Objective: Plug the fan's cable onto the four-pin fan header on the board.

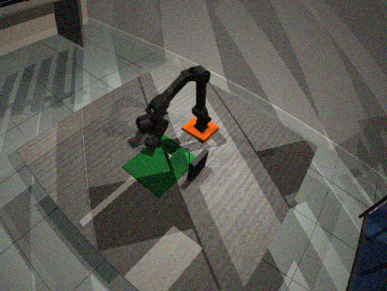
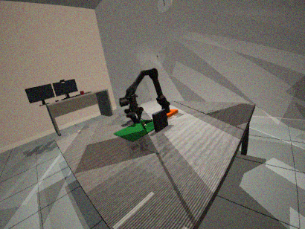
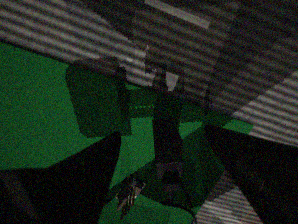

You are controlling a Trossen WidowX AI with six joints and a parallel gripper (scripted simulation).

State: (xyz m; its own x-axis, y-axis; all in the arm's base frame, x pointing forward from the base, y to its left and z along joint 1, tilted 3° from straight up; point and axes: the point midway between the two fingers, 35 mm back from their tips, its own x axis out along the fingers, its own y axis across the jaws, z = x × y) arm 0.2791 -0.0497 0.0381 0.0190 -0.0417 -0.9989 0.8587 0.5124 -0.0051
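My gripper tip is 90 mm to the right of the pale four-pin header, 20 mm above it and 10 mm past it. The rest, counted from my gripper tip: green board 100 mm to the left, 50 mm ahead, 30 mm below; then dark fan 240 mm to the left, 50 mm behind, 40 mm above; then dark plug 10 mm to the left, 10 mm above.
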